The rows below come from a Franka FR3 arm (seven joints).
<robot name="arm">
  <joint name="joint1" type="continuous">
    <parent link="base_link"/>
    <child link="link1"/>
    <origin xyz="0 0 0.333" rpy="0 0 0"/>
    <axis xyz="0 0 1"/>
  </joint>
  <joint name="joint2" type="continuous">
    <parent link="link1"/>
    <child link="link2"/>
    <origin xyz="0 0 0" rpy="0 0 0"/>
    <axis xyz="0 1 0"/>
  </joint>
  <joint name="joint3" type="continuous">
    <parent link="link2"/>
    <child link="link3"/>
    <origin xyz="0 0 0.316" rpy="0 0 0"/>
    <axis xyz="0 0 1"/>
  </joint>
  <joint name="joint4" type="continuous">
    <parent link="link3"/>
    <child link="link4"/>
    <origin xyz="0.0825 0 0" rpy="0 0 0"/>
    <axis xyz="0 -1 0"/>
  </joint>
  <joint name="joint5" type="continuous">
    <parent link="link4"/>
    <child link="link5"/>
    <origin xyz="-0.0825 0 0.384" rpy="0 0 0"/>
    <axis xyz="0 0 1"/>
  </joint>
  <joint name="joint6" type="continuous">
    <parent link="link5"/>
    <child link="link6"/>
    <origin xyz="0 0 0" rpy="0 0 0"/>
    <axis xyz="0 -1 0"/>
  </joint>
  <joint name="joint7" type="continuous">
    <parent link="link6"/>
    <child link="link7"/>
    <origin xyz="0.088 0 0" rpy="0 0 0"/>
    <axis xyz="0 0 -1"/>
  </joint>
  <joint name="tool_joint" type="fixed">
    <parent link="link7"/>
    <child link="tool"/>
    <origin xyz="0 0 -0.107" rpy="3.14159 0 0"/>
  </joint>
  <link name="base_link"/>
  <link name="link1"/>
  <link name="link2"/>
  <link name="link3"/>
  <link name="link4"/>
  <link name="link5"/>
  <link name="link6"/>
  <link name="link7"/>
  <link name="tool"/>
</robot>
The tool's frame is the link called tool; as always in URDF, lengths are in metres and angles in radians. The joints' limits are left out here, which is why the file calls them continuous.
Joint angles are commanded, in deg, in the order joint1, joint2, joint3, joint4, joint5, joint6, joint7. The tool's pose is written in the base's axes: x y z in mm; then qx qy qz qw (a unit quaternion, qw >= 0). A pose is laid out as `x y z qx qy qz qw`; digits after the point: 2 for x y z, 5 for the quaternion.
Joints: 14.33 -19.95 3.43 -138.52 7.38 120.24 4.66
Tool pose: 414.83 140.06 442.56 -0.99556 -0.08084 -0.00547 0.04782
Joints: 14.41 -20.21 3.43 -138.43 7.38 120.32 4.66
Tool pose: 414.61 140.66 445.40 -0.99544 -0.08165 -0.00912 0.04849
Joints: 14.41 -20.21 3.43 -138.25 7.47 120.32 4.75
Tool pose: 415.22 140.96 446.88 -0.99546 -0.08058 -0.01048 0.04953
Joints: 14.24 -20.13 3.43 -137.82 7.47 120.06 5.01
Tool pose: 416.80 140.23 449.39 -0.99571 -0.07717 -0.01116 0.04989
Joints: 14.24 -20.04 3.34 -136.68 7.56 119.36 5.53
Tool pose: 419.77 140.88 456.99 -0.99592 -0.07245 -0.01367 0.05199
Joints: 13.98 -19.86 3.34 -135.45 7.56 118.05 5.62
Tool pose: 422.45 140.15 463.67 -0.99607 -0.07061 -0.01137 0.05222
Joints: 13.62 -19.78 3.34 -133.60 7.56 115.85 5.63
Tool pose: 425.30 138.99 474.89 -0.99618 -0.06943 -0.00764 0.05246
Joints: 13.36 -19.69 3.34 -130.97 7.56 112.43 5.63
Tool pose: 427.55 138.88 490.71 -0.99616 -0.07025 0.00006 0.05234
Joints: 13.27 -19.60 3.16 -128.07 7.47 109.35 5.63
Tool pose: 430.41 138.55 509.48 -0.99604 -0.07140 0.00246 0.05288
